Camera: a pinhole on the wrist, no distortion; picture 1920 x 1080 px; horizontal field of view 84.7 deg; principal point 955.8 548.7 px. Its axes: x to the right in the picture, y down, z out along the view. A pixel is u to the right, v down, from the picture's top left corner.
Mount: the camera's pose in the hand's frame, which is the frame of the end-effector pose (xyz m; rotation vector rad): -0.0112 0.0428 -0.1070 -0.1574 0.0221 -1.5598
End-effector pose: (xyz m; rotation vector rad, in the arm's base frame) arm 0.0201 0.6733 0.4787 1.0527 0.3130 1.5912
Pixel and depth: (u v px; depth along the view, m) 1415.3 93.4 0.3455
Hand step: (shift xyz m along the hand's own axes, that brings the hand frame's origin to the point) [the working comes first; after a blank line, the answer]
In the camera's frame: 0.1507 -0.1494 0.3455

-0.1184 -0.0780 0.2649
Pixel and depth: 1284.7 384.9 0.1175
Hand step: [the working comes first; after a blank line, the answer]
In the camera's frame: 0.0367 -0.0183 0.1175

-0.0155 0.0163 0.0145
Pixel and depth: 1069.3 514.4 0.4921
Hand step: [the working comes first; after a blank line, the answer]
In the camera's frame: 0.0530 -0.0160 0.4921

0.0295 0.0324 0.3864
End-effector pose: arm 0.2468 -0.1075 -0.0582 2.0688 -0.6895 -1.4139
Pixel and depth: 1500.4 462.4 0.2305
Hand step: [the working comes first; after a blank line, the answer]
In the camera's frame: 0.1192 -0.0189 0.2305

-0.0022 -0.0561 0.1335
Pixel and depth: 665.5 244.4 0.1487
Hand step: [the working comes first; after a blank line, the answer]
In the camera's frame: -0.0410 -0.0430 0.1487

-0.0375 0.0963 0.0416
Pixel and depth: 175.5 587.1 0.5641
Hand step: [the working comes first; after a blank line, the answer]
In the camera's frame: -0.4179 0.0206 0.5641

0.0679 0.5080 0.4132
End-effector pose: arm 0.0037 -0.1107 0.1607 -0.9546 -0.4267 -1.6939
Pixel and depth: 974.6 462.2 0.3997
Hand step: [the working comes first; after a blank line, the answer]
In the camera's frame: 0.0071 -0.0328 0.3997

0.0017 0.0701 0.2930
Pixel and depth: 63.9 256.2 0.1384
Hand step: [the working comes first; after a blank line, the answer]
In the camera's frame: -0.1172 -0.0384 0.1384

-0.0352 0.1714 0.0244
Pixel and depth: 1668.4 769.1 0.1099
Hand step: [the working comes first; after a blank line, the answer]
In the camera's frame: 0.0744 0.0230 0.1099

0.0251 -0.0217 0.0055
